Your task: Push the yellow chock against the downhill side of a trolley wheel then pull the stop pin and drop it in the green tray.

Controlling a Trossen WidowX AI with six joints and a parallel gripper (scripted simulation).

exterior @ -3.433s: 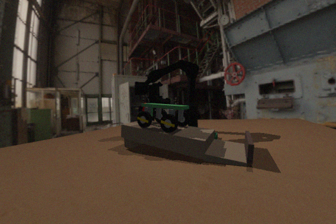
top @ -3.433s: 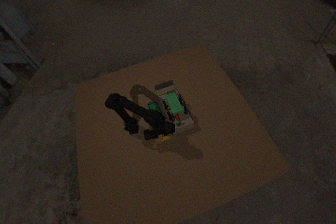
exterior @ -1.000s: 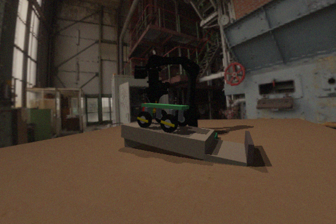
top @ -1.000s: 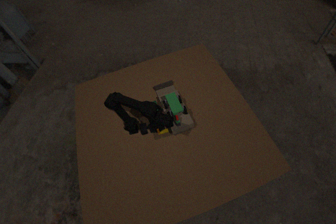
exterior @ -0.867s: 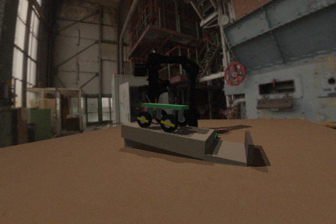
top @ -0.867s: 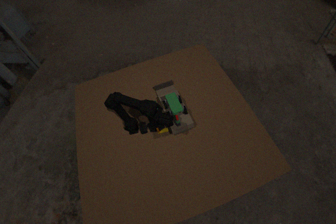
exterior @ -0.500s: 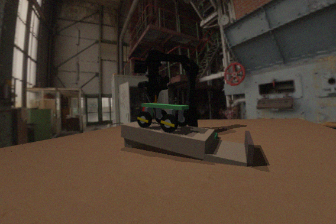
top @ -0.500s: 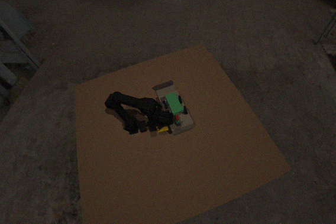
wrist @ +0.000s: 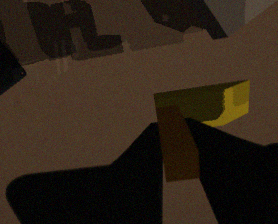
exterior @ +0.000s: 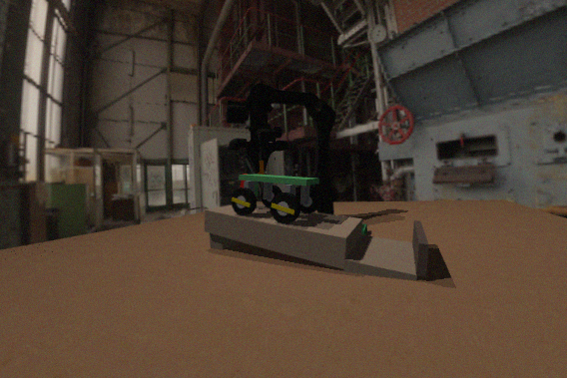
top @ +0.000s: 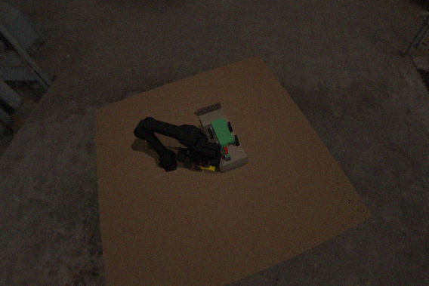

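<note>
Now: the yellow chock 2 cm ahead of my gripper tip, 1 cm to the right of it and 1 cm below it. From my gripper tip the other things lie so: red-headed stop pin (13 cm ahead, 5 cm to the left, 4 cm below); green-decked trolley (17 cm to the left, 13 cm ahead, 6 cm below); ramp (17 cm to the left, 13 cm below, 13 cm ahead).
</note>
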